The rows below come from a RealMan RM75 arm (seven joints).
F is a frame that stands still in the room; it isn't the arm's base.
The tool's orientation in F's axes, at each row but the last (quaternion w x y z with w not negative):
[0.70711, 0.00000, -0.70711, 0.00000]
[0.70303, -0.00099, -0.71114, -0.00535]
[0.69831, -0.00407, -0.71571, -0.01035]
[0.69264, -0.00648, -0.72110, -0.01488]
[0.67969, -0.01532, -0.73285, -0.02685]
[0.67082, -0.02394, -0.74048, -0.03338]
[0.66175, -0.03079, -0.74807, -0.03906]
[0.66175, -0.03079, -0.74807, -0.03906]
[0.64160, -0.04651, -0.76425, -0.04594]
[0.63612, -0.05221, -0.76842, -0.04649]
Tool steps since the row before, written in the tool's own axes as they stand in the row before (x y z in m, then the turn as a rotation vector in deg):
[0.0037, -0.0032, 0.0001, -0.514, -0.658, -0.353]
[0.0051, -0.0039, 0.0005, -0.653, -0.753, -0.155]
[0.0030, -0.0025, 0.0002, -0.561, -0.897, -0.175]
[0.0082, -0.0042, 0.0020, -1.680, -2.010, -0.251]
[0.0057, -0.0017, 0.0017, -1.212, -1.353, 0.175]
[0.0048, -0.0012, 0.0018, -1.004, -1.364, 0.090]
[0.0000, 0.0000, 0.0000, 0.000, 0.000, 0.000]
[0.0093, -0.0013, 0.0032, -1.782, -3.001, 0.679]
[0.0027, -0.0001, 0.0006, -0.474, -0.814, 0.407]
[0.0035, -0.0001, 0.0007, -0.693, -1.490, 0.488]
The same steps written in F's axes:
[-0.0001, -0.0032, 0.0037, 0.353, -0.658, -0.514]
[-0.0006, -0.0039, 0.0051, 0.156, -0.750, -0.656]
[-0.0003, -0.0025, 0.0030, 0.171, -0.896, -0.565]
[-0.0025, -0.0042, 0.0081, 0.258, -1.998, -1.694]
[-0.0022, -0.0017, 0.0055, -0.162, -1.323, -1.247]
[-0.0024, -0.0011, 0.0046, -0.099, -1.343, -1.031]
[0.0000, 0.0000, 0.0000, 0.000, 0.000, 0.000]
[-0.0044, -0.0010, 0.0088, -0.746, -2.909, -1.904]
[-0.0011, 0.0000, 0.0026, -0.422, -0.760, -0.546]
[-0.0013, 0.0001, 0.0033, -0.554, -1.423, -0.779]

